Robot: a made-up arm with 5 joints.
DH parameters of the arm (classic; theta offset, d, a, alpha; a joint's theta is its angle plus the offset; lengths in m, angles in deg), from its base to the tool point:
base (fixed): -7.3 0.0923 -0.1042 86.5
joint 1: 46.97 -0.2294 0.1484 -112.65
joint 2: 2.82 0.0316 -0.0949 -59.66
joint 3: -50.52 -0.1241 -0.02 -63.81
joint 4: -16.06 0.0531 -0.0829 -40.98
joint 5: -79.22 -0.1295 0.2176 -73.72
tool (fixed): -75.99 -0.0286 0 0
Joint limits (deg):
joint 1: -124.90..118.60
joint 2: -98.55..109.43
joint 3: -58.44..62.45
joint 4: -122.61..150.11
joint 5: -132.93..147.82
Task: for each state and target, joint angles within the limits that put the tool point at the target. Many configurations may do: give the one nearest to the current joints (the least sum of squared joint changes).
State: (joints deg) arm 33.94 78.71 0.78 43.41 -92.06
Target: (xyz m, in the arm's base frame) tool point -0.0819 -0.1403 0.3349
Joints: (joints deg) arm 23.76 103.26 2.11 28.78 -106.30
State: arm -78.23 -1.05 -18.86 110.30 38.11
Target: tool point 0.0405 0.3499 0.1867
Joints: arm -71.20 -0.53 -32.79 54.48 5.06
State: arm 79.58 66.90 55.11 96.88 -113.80
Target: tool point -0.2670 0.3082 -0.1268
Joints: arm 112.75 60.69 58.89 98.52 -100.99
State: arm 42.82 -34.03 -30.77 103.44 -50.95
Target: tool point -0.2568 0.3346 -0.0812
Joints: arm 69.12 -15.68 -54.69 121.89 -50.54
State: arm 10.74 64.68 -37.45 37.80 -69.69
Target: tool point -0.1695 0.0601 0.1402
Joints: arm -11.61 95.95 -41.80 47.23 -51.99
